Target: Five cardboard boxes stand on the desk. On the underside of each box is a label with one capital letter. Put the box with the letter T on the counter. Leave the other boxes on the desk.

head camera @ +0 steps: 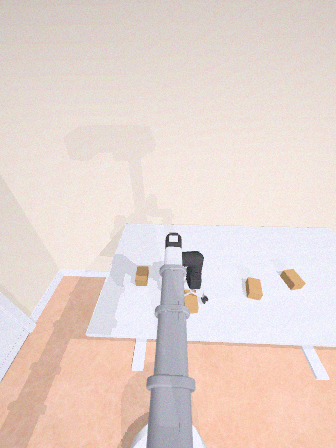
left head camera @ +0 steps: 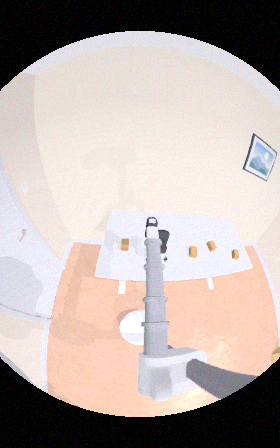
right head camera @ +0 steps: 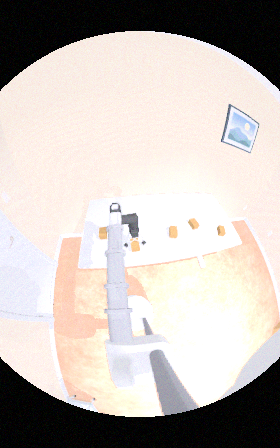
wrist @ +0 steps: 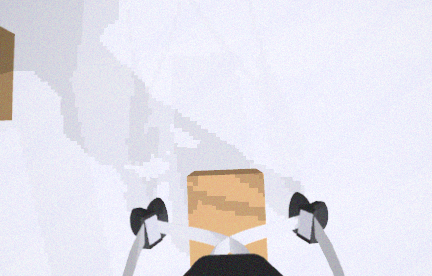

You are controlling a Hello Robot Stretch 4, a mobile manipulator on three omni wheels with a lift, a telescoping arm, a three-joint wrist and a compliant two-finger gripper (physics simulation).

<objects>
A framed picture (right head camera: 239,130) is 1.57 m from the lens. A white desk (right head camera: 155,212) is 1.15 m from the lens. The marked spots on the white desk and the framed picture are 1.32 m apart.
</objects>
